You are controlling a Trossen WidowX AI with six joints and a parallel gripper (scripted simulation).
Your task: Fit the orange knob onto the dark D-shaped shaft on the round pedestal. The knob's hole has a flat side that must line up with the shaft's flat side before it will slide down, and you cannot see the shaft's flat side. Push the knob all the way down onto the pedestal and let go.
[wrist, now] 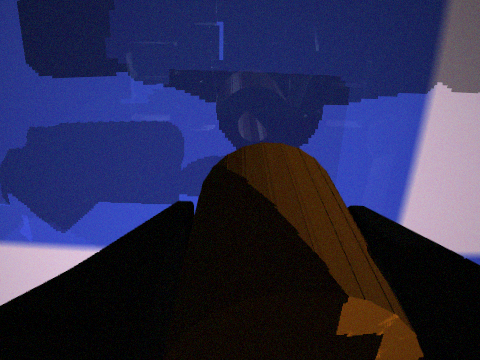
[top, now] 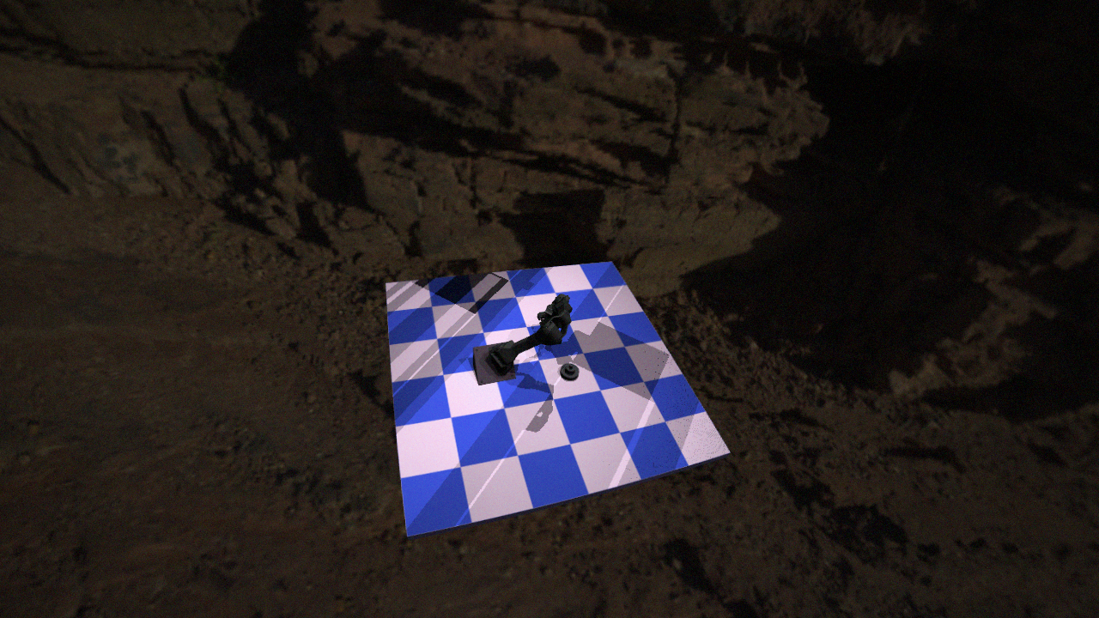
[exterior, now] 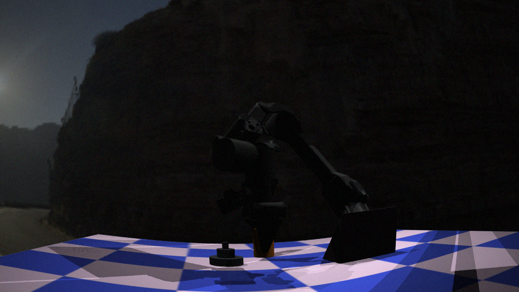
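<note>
My gripper tip is now 7 cm short of the pedestal, 16 cm to the left of it and 2 cm above it. Also, from my gripper tip: orange knob 2 cm above.
</note>
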